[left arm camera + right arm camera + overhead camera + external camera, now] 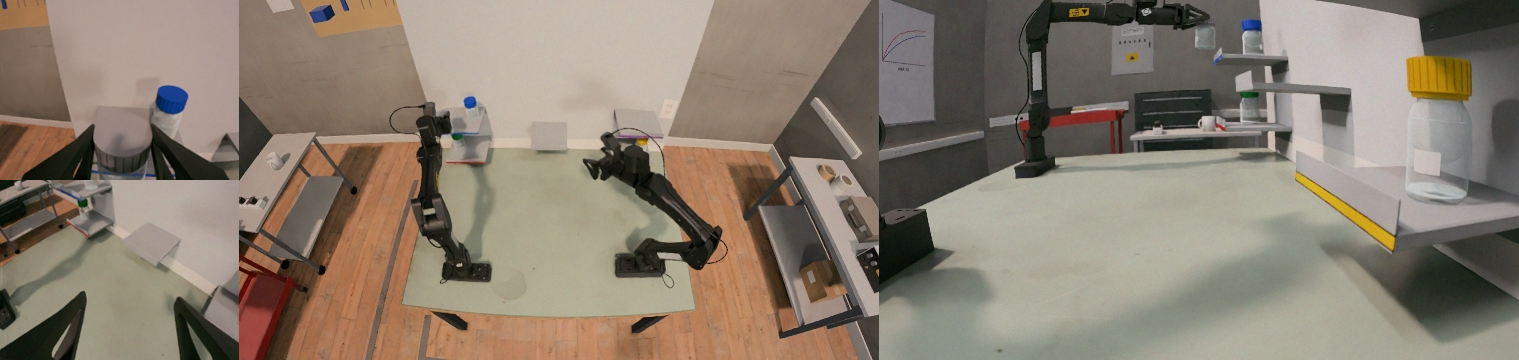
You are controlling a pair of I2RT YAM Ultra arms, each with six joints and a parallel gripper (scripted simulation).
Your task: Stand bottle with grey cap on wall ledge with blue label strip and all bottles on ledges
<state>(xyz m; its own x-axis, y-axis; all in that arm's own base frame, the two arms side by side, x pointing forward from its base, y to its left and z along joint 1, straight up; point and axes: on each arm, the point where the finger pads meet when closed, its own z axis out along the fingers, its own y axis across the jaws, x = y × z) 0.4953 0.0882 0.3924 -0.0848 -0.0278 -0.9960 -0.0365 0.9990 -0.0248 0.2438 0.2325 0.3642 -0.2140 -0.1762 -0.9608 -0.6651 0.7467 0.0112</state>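
The grey-capped bottle lies 50 mm below my left hand. Also, from my left hand: yellow-capped bottle 870 mm to the right, 280 mm below, 70 mm ahead; blue-capped bottle 120 mm ahead, 90 mm to the right, 80 mm below; yellow strip 830 mm to the right, 330 mm below, 10 mm behind.
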